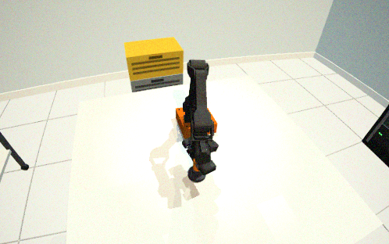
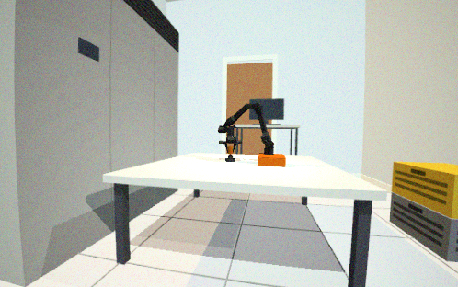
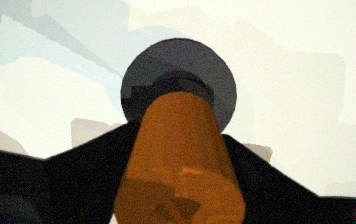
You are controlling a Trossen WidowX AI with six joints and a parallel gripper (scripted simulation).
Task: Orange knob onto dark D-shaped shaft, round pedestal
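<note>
The round pedestal is 40 mm below my gripper tip. Also, from my gripper tip: orange knob (20 mm above).
</note>
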